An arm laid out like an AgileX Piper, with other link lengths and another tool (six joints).
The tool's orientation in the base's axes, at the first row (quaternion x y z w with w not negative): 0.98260 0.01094 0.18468 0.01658
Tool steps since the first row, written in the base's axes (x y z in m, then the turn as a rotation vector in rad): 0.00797 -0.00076 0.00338 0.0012 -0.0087 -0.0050; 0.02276 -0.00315 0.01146 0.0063 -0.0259 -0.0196; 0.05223 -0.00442 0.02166 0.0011 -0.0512 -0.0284; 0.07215 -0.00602 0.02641 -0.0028 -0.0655 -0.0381; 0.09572 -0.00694 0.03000 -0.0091 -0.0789 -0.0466; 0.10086 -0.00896 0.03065 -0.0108 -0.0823 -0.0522; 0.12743 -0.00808 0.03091 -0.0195 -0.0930 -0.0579; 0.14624 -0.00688 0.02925 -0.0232 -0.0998 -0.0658; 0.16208 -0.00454 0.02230 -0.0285 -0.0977 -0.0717; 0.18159 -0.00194 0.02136 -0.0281 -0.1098 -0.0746; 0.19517 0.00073 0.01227 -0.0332 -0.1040 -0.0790; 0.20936 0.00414 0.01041 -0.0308 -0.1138 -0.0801
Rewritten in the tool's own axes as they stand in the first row. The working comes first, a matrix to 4 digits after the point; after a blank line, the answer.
The tool's axes in the first row as the columns of a matrix, in the base's axes (used below as rounded here):
0.9315 0.0154 0.3633
0.0276 -0.9992 -0.0285
0.3626 0.0366 -0.9312

0.00863 0.00101 -0.00023 -0.0009 0.0085 0.0053; 0.02527 0.00392 -0.00231 -0.0020 0.0253 0.0213; 0.05638 0.00601 -0.00107 -0.0107 0.0501 0.0283; 0.07662 0.00809 0.00179 -0.0182 0.0640 0.0363; 0.09985 0.00951 0.00704 -0.0276 0.0770 0.0423; 0.10482 0.01163 0.00836 -0.0313 0.0802 0.0470; 0.12969 0.01117 0.01774 -0.0417 0.0905 0.0495; 0.14664 0.01020 0.02609 -0.0482 0.0970 0.0557; 0.15894 0.00785 0.03825 -0.0552 0.0946 0.0592; 0.17684 0.00552 0.04614 -0.0563 0.1065 0.0624; 0.18627 0.00273 0.05946 -0.0624 0.1005 0.0645; 0.19891 -0.00053 0.06625 -0.0609 0.1103 0.0666
